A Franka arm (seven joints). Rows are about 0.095 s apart.
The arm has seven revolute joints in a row. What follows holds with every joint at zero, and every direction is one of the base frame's. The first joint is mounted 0.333 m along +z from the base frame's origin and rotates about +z. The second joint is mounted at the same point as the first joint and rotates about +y. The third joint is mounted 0.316 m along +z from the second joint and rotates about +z. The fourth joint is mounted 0.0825 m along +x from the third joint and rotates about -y. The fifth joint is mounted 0.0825 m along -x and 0.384 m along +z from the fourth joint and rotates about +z. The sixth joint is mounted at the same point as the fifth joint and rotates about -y. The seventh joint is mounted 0.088 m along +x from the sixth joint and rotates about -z. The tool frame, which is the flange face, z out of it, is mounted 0.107 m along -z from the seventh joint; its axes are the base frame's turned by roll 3.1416, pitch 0 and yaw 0 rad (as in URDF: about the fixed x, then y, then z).
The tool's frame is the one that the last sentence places.
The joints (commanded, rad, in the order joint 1, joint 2, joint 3, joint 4, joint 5, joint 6, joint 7), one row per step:
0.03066, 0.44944, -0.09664, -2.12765, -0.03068, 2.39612, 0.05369
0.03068, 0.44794, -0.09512, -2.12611, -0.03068, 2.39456, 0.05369
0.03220, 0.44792, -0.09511, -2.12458, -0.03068, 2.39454, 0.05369
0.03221, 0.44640, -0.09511, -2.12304, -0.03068, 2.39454, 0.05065
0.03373, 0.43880, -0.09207, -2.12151, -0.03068, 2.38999, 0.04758
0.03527, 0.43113, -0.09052, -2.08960, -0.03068, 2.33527, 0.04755
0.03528, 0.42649, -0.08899, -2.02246, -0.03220, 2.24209, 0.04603
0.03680, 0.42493, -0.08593, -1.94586, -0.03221, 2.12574, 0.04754
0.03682, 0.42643, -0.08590, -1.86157, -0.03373, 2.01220, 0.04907
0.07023, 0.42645, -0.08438, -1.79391, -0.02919, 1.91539, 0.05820
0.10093, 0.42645, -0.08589, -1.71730, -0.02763, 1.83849, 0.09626
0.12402, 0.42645, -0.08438, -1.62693, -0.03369, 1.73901, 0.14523
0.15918, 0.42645, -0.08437, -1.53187, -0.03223, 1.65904, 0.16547
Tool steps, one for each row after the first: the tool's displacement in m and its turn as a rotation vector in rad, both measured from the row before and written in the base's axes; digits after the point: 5 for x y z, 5 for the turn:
0.00070, 0.00086, 0.00122, 0.00067, -0.00146, 0.00136
0.00067, 0.00084, 0.00054, -0.00008, -0.00153, 0.00159
0.00084, 0.00000, 0.00137, 0.00050, -0.00290, 0.00306
0.00131, 0.00259, 0.00437, 0.00212, -0.00438, 0.00709
0.00700, 0.00155, 0.01182, 0.00064, 0.01513, 0.00115
0.01443, 0.00051, 0.02106, -0.00094, 0.02154, 0.00133
0.01299, 0.00238, 0.02277, -0.00008, 0.03807, -0.00109
0.01339, -0.00015, 0.02572, -0.00290, 0.03066, -0.00414
0.00897, 0.02172, 0.02206, 0.00031, 0.02840, 0.01982
0.01156, 0.01907, 0.02773, -0.01195, -0.00229, -0.00961
0.00933, 0.01607, 0.03327, -0.02119, 0.00528, -0.02201
0.00866, 0.02428, 0.03717, -0.00478, -0.01691, 0.01344

